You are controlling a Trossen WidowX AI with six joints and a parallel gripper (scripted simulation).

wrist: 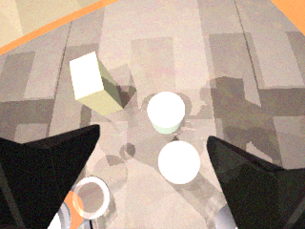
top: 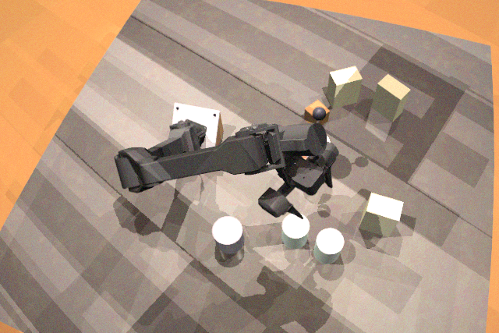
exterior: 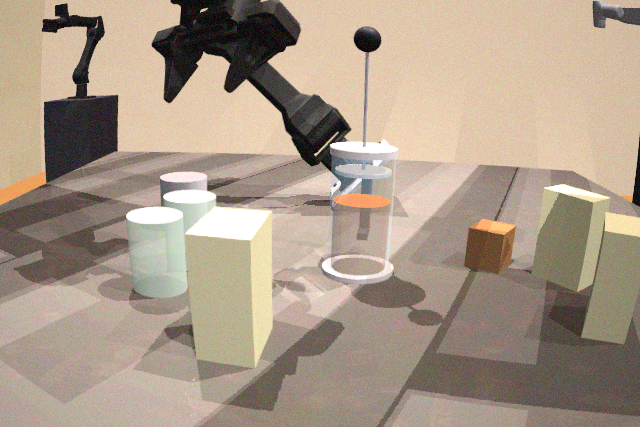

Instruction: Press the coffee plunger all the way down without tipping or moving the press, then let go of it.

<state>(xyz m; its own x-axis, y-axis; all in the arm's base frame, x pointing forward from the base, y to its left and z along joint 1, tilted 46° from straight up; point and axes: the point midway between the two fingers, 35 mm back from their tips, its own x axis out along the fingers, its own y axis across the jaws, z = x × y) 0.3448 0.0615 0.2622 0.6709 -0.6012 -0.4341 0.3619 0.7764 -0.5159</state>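
My gripper tip is now 7 cm past the coffee press, 18 cm to the right of it and 7 cm above it. Also, from my gripper tip: orange cube 10 cm behind, 34 cm to the left, 17 cm below.
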